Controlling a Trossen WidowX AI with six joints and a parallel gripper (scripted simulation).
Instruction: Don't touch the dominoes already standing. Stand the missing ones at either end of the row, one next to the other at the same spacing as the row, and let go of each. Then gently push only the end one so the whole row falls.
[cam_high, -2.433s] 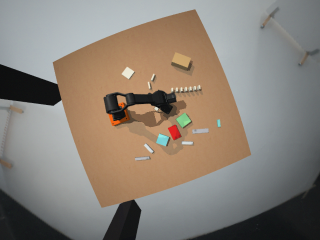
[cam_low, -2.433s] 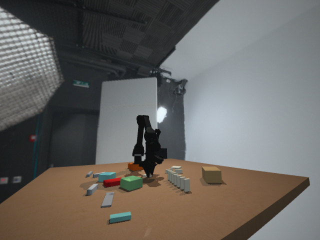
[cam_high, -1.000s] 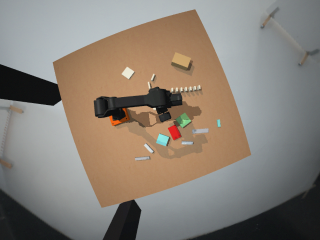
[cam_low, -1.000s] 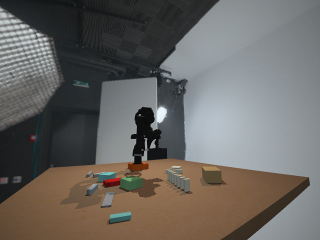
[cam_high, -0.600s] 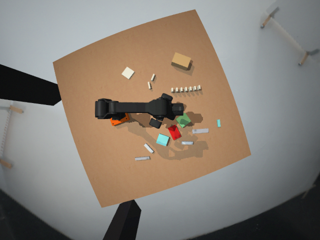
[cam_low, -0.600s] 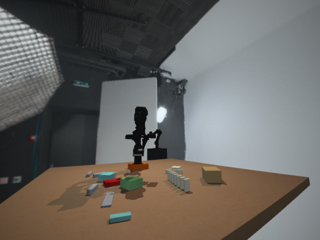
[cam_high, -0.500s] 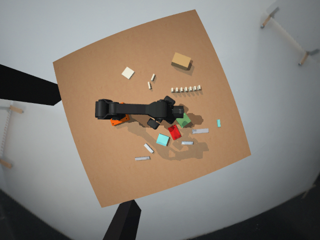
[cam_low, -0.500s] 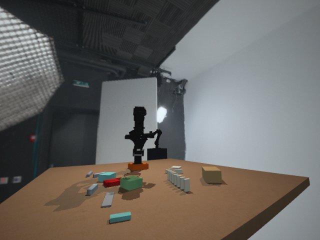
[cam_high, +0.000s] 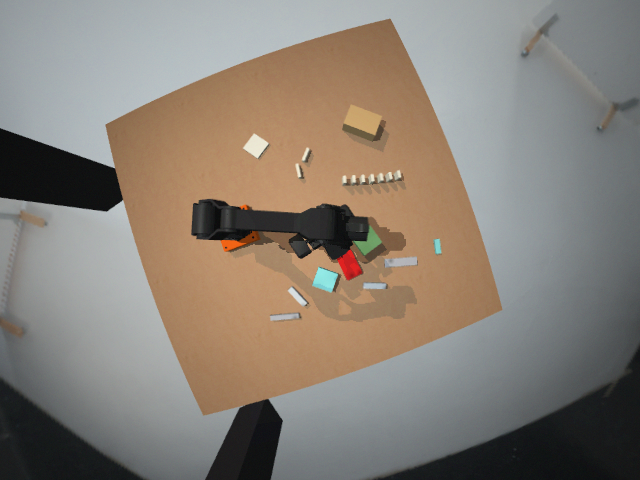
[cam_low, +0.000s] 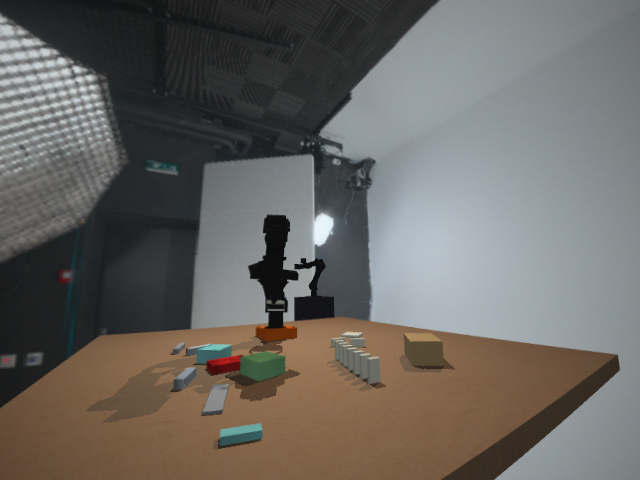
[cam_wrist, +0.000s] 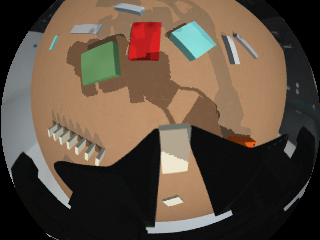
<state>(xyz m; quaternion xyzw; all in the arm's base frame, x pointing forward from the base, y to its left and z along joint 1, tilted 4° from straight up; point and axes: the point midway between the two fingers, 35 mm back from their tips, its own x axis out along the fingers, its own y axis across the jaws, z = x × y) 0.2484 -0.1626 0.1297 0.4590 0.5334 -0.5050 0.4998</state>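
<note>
Right now my gripper tip is 14 cm to the left of the red block, 14 cm above it and 3 cm short of it. Also, from my gripper tip: green block 14 cm below, 13 cm ahead, 9 cm to the right; cream tile 41 cm to the left, 15 cm below, 5 cm behind; cyan block 14 cm to the right, 14 cm below, 7 cm behind.
</note>
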